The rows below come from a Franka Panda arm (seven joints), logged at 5 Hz.
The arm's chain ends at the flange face. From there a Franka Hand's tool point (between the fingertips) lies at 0.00 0.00 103.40 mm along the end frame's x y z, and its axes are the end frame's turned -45 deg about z.
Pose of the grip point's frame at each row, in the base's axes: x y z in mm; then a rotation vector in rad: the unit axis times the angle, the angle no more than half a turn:
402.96 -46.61 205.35 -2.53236 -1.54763 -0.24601
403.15 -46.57 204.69 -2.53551 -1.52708 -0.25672
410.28 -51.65 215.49 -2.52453 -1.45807 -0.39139
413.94 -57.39 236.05 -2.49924 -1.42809 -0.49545
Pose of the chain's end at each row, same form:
397.28 -69.75 305.97 -2.88878 -0.45396 -0.13189
397.03 -70.67 305.06 -2.88207 -0.43379 -0.13781
397.09 -82.79 313.20 -2.82001 -0.37171 -0.24255
395.36 -93.71 331.06 -2.76648 -0.35165 -0.32343

